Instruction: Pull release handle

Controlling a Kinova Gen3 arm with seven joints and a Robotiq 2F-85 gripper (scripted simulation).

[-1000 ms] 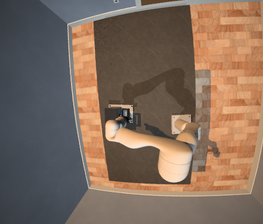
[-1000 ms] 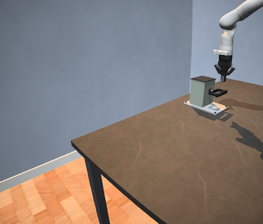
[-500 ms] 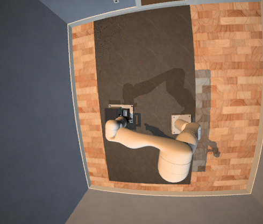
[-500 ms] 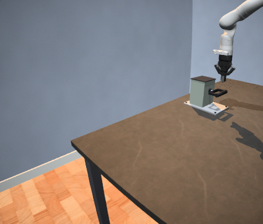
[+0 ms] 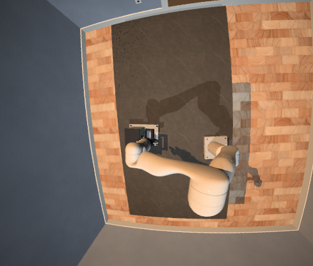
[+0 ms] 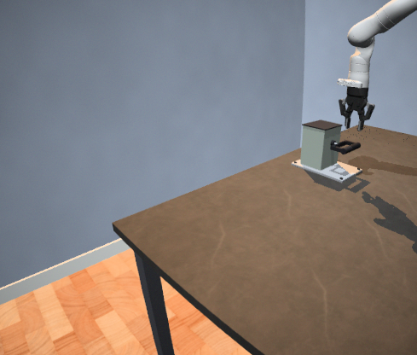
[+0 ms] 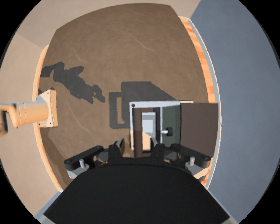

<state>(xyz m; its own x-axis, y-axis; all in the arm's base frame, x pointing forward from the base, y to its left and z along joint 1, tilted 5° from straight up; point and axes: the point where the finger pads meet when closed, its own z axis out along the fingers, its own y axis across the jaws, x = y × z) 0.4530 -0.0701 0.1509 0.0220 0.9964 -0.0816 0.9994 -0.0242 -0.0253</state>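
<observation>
The black release handle is 9 cm below my hand and 5 cm ahead of it. Round my hand: light baseplate (19 cm below, 10 cm ahead).
</observation>
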